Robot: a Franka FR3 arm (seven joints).
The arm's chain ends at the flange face. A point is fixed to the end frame.
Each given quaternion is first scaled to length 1.
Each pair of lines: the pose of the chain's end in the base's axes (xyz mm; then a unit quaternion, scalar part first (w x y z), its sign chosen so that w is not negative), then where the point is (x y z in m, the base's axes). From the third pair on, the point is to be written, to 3 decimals.
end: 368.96 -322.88 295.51 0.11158 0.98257 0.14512 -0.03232
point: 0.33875 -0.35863 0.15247
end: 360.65 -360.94 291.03 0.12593 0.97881 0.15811 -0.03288
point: 0.33147 -0.40155 0.14907
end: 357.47 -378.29 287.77 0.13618 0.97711 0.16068 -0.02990
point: 0.330 -0.422 0.146
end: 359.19 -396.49 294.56 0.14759 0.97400 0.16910 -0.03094
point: 0.332 -0.444 0.154
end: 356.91 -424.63 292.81 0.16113 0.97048 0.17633 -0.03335
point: 0.330 -0.476 0.154
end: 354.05 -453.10 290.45 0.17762 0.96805 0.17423 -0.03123
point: 0.329 -0.509 0.153
